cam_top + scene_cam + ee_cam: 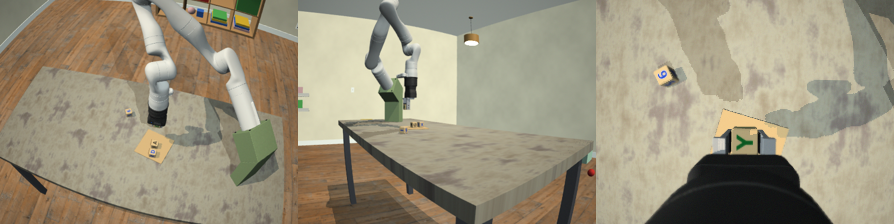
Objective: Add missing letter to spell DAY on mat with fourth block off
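Right now the D block is 20 mm ahead of my hand, 100 mm to the left of it and 100 mm below it. Also, from my hand: 6 block 130 mm ahead, 130 mm to the right, 110 mm below; Y block right at my hand.
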